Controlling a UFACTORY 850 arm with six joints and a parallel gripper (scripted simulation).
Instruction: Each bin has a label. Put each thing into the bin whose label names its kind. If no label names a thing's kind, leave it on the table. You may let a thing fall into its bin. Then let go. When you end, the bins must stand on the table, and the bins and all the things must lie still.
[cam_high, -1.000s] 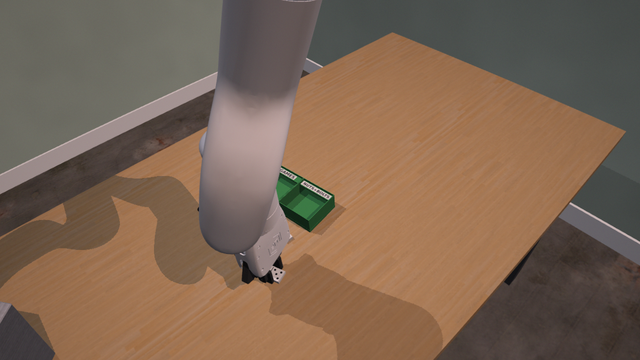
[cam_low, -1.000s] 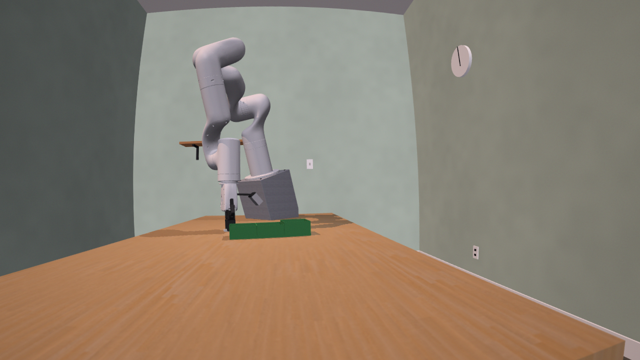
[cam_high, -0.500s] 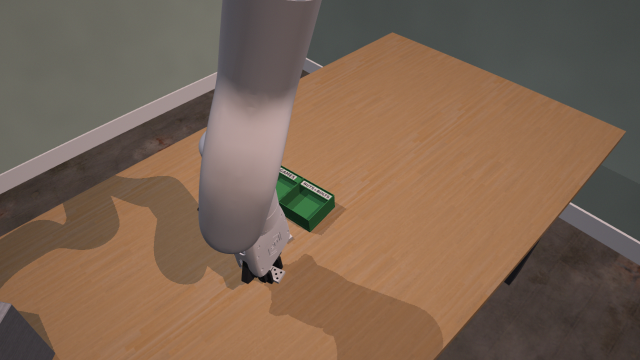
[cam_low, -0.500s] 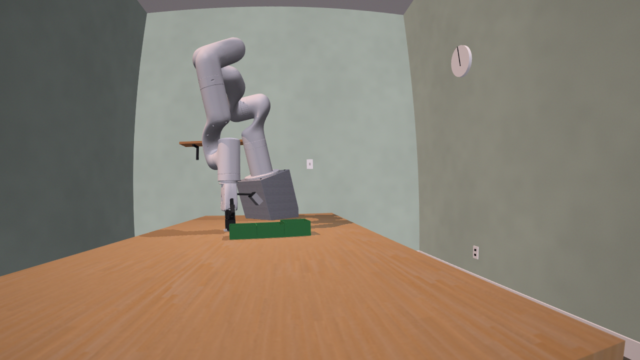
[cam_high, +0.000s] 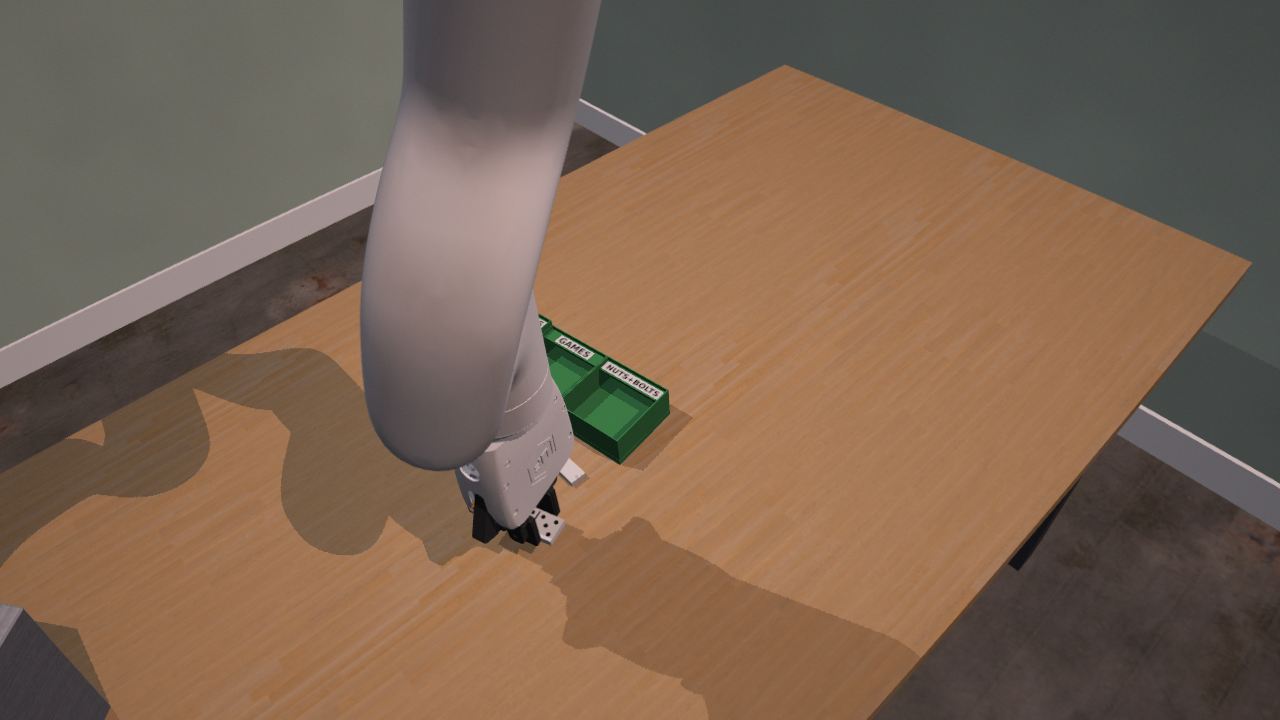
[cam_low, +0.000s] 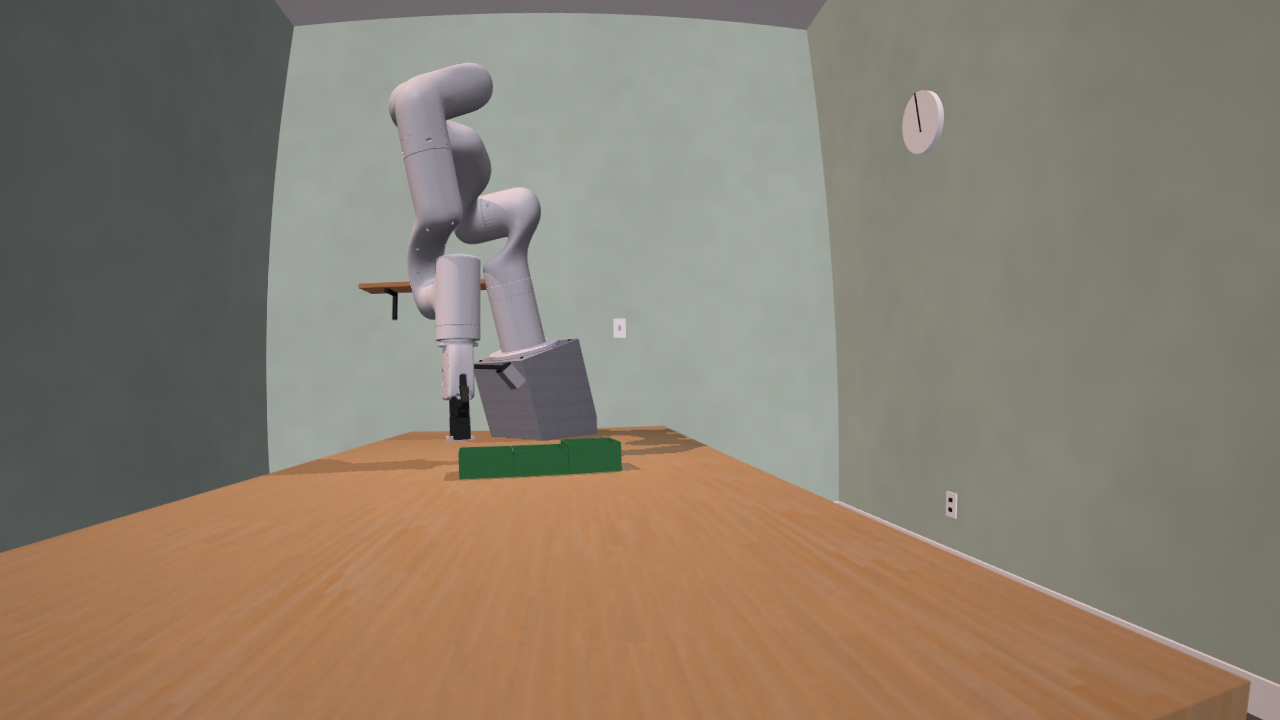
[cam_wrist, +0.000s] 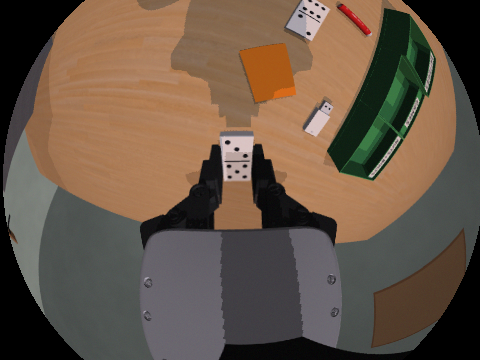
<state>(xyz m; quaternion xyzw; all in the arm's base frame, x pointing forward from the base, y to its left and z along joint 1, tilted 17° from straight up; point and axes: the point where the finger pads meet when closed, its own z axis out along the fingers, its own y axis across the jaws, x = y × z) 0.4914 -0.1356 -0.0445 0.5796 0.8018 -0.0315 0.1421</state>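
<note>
My hand is 15 cm short of the green bin row, 14 cm to the right of it and 4 cm above it. From my hand the other things lie so: orange flat block (7 cm to the left, 6 cm below, 1 cm ahead); red battery (18 cm to the left, 6 cm below, 6 cm ahead); white USB stick (8 cm ahead, 6 cm below, 5 cm to the left).
</note>
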